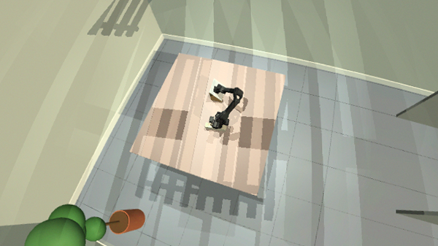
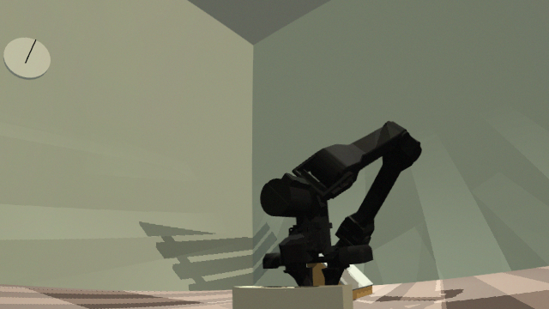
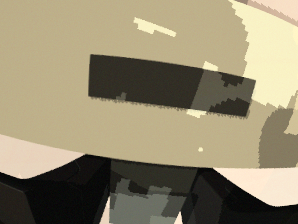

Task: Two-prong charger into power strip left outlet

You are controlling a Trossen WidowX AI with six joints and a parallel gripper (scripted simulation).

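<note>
Right now the black two-prong charger is 2 cm ahead of my gripper tip and 1 cm above it.
</note>
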